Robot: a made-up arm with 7 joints. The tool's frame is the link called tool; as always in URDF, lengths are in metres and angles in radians. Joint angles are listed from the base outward. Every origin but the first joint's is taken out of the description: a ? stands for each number. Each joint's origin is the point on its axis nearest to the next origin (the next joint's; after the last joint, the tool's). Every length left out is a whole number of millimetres.
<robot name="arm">
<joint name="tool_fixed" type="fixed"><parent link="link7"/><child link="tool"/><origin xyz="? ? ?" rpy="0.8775 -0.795 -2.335"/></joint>
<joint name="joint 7" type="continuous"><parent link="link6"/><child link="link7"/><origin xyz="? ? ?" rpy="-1.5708 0 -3.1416"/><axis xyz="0 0 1"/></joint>
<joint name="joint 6" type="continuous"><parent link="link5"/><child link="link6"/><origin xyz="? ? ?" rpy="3.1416 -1.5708 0"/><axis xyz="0 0 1"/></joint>
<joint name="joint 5" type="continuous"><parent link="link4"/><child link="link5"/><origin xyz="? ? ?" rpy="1.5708 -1.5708 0"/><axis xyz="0 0 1"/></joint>
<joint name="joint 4" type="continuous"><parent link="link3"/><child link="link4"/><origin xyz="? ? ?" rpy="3.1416 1.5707 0"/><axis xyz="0 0 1"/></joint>
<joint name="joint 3" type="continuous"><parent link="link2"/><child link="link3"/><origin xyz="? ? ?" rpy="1.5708 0 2.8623"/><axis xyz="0 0 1"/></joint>
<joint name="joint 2" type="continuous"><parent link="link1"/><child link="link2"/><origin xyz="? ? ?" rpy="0.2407 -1.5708 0"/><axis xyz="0 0 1"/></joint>
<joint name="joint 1" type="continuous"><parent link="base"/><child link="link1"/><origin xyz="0.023 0.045 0.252" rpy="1.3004 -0.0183 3.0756"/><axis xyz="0 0 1"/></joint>
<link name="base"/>
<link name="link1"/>
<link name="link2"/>
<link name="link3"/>
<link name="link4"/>
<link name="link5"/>
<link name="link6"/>
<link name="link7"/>
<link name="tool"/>
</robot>
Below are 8 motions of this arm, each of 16 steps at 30 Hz.
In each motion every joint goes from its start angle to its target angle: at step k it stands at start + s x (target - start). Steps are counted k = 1, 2, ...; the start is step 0. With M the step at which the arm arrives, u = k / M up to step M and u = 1 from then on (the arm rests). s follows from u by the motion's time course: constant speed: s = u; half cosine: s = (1 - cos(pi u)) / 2; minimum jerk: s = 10 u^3 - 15 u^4 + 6 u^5.
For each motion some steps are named. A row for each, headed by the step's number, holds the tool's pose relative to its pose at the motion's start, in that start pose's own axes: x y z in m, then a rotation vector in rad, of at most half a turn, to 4 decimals.
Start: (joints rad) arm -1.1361 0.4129 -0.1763 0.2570 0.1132 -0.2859 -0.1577
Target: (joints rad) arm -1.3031 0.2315 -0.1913 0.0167 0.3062 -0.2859 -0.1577
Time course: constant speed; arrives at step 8
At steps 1, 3, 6, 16:
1: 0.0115 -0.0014 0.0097 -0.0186 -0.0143 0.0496
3: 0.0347 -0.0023 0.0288 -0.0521 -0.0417 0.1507
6: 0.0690 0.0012 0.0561 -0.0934 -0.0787 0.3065
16: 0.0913 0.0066 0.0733 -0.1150 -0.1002 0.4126

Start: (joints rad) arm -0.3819 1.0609 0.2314 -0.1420 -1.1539 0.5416 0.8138
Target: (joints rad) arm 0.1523 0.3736 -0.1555 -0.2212 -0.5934 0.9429 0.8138
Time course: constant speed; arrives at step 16
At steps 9, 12, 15, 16:
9: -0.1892 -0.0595 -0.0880 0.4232 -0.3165 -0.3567
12: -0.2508 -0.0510 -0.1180 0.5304 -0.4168 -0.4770
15: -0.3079 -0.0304 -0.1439 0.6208 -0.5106 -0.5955
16: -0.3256 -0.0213 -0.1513 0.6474 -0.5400 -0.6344

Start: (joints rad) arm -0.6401 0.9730 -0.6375 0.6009 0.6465 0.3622 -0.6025
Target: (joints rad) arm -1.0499 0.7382 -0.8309 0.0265 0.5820 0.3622 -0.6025
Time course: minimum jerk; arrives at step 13
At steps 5, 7, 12, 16:
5: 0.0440 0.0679 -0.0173 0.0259 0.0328 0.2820
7: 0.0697 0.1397 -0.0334 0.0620 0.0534 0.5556
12: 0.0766 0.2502 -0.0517 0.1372 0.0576 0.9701
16: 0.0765 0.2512 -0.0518 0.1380 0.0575 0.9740

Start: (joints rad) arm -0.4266 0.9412 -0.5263 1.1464 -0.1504 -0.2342 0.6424
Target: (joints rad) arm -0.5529 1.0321 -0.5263 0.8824 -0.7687 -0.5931 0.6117
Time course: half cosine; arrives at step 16
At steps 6, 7, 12, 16:
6: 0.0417 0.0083 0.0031 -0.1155 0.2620 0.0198
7: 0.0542 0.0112 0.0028 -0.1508 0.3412 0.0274
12: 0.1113 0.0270 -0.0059 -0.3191 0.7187 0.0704
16: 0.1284 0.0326 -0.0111 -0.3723 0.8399 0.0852

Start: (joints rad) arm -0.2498 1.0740 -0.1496 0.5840 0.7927 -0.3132 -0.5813
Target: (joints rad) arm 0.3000 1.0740 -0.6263 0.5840 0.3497 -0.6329 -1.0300
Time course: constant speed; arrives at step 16
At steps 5, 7, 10, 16:
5: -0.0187 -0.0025 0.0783 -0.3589 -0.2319 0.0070
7: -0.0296 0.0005 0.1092 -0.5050 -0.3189 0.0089
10: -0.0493 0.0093 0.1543 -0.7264 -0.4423 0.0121
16: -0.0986 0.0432 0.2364 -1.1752 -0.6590 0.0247

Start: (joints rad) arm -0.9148 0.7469 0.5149 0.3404 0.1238 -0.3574 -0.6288
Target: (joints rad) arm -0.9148 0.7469 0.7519 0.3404 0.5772 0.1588 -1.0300
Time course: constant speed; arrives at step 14
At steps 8, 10, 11, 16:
8: -0.0010 0.0081 -0.0341 0.0727 -0.0227 -0.4221
10: -0.0019 0.0111 -0.0429 0.0894 -0.0054 -0.5257
11: -0.0025 0.0128 -0.0474 0.0973 0.0067 -0.5768
16: -0.0047 0.0186 -0.0607 0.1198 0.0567 -0.7259

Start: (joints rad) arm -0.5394 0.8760 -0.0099 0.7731 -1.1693 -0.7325 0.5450
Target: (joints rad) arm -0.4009 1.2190 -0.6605 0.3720 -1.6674 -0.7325 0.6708
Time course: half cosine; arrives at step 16
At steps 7, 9, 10, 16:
7: -0.0018 0.0159 0.0005 -0.0070 -0.0870 -0.1294
9: -0.0027 0.0245 -0.0059 0.0266 -0.1361 -0.1994
10: -0.0028 0.0288 -0.0104 0.0518 -0.1610 -0.2329
16: 0.0006 0.0436 -0.0309 0.1761 -0.2466 -0.3344

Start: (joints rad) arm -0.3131 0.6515 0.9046 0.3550 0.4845 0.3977 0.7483
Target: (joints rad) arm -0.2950 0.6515 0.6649 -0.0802 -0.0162 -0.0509 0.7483
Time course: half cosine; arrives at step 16
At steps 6, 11, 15, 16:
6: 0.0254 0.0366 0.0007 -0.2416 0.2012 0.0201
11: 0.0573 0.0935 -0.0153 -0.6198 0.5038 0.0209
15: 0.0688 0.1176 -0.0290 -0.7923 0.6403 0.0047
16: 0.0692 0.1186 -0.0297 -0.8000 0.6464 0.0037

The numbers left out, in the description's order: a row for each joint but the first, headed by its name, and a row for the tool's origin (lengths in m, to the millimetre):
tool: 0.026 0.013 0
joint 7: 0.055 -0.026 0
joint 6: -0.005 -0.016 0
joint 5: -0.01 -0.171 0
joint 4: -0.003 0.028 0
joint 3: -0.074 -0.268 0
joint 2: -0.021 -0.026 0

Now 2 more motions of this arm.
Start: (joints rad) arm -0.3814 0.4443 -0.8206 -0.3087 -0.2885 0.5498 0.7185
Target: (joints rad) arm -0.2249 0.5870 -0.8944 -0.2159 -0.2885 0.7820 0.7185
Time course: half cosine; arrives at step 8
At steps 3, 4, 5, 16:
3: -0.0245 -0.0099 -0.0156 0.1116 -0.0851 -0.0956
4: -0.0402 -0.0147 -0.0262 0.1798 -0.1391 -0.1552
5: -0.0561 -0.0184 -0.0375 0.2472 -0.1940 -0.2149
16: -0.0820 -0.0219 -0.0572 0.3541 -0.2849 -0.3115

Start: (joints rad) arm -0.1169 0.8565 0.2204 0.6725 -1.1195 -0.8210 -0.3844
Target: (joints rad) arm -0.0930 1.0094 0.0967 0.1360 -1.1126 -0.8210 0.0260
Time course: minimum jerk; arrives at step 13
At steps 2, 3, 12, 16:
2: 0.0013 -0.0010 0.0028 -0.0077 0.0012 0.0053
3: 0.0036 -0.0028 0.0084 -0.0228 0.0039 0.0153
12: 0.0280 -0.0038 0.1040 -0.2705 0.1070 0.0949
16: 0.0280 -0.0037 0.1044 -0.2715 0.1077 0.0949

